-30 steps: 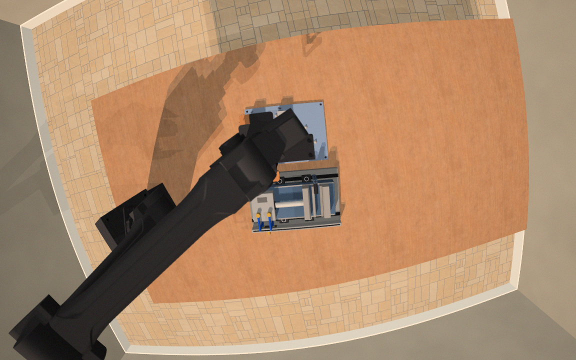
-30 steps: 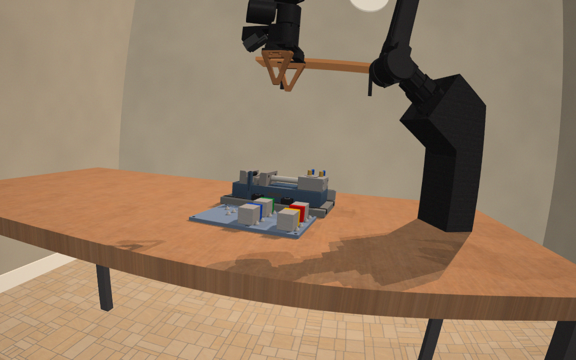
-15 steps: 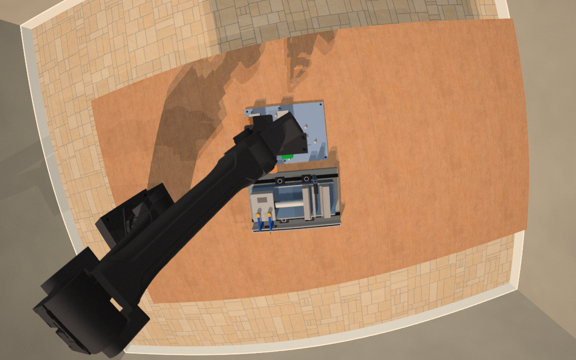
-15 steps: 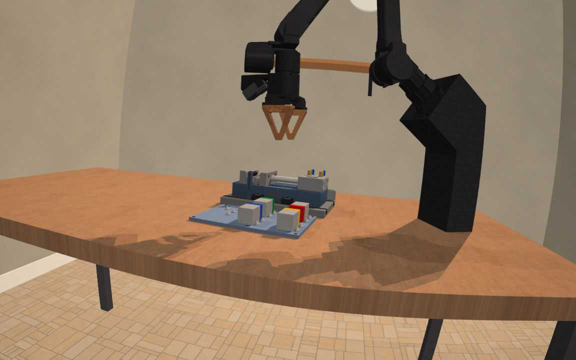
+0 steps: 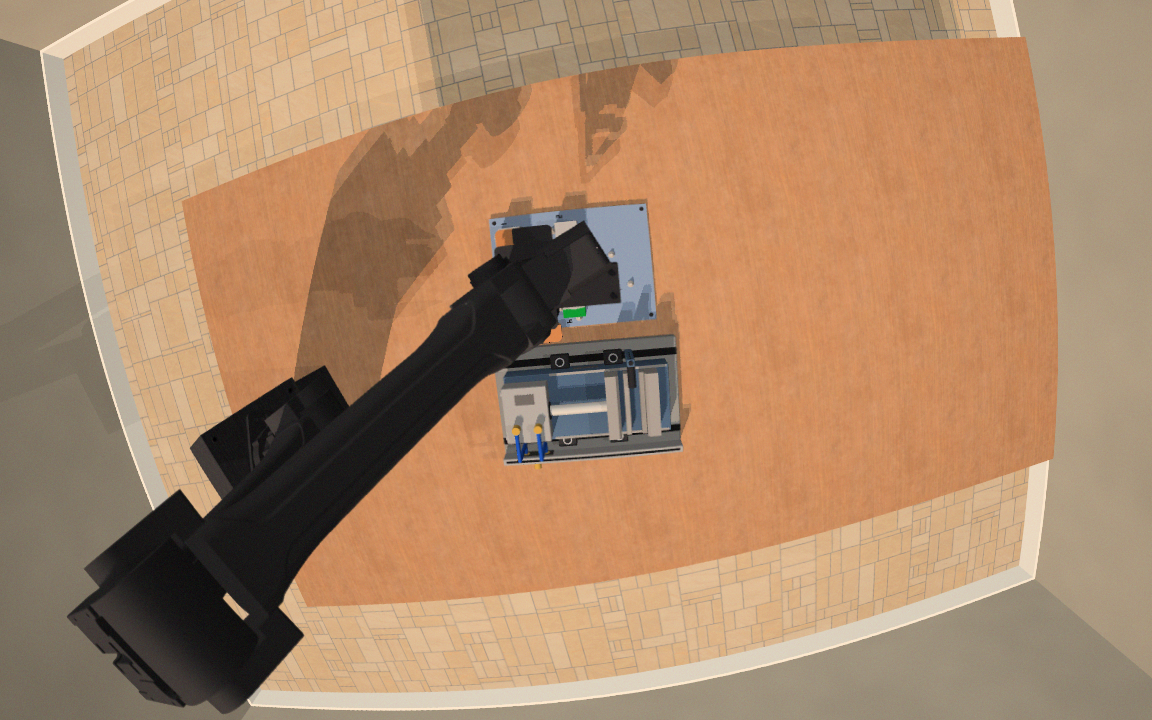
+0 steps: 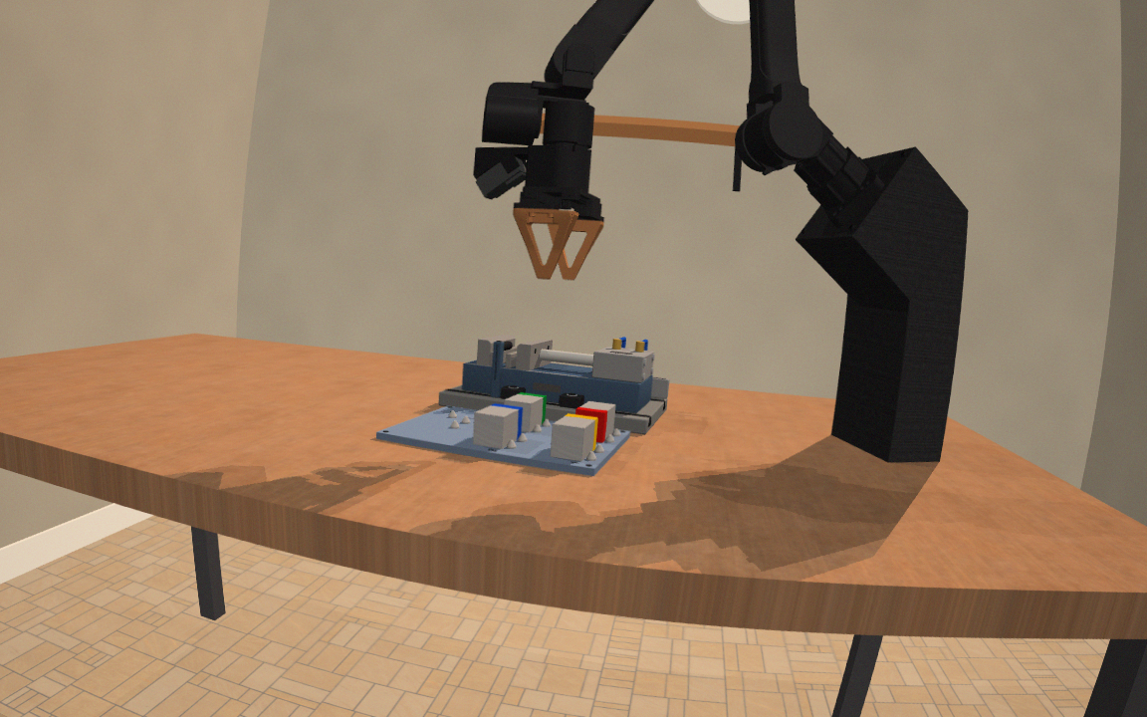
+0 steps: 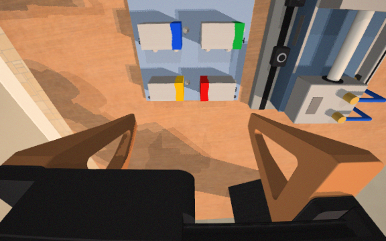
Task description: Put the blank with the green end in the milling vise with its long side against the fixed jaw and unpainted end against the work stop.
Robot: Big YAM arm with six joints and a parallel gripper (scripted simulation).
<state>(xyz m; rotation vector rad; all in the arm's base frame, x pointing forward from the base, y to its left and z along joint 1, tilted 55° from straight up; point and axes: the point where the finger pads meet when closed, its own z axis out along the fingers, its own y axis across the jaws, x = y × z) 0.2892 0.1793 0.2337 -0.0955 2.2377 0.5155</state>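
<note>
Now: hand 50 mm short of the green-ended blank, 30 mm to the left of it and 170 mm above it. Also, from my hand: yellow-ended blank (60 mm behind, 30 mm to the left, 170 mm below); then blue-ended blank (20 mm ahead, 60 mm to the left, 170 mm below); then red-ended blank (30 mm behind, 60 mm to the right, 170 mm below).
</note>
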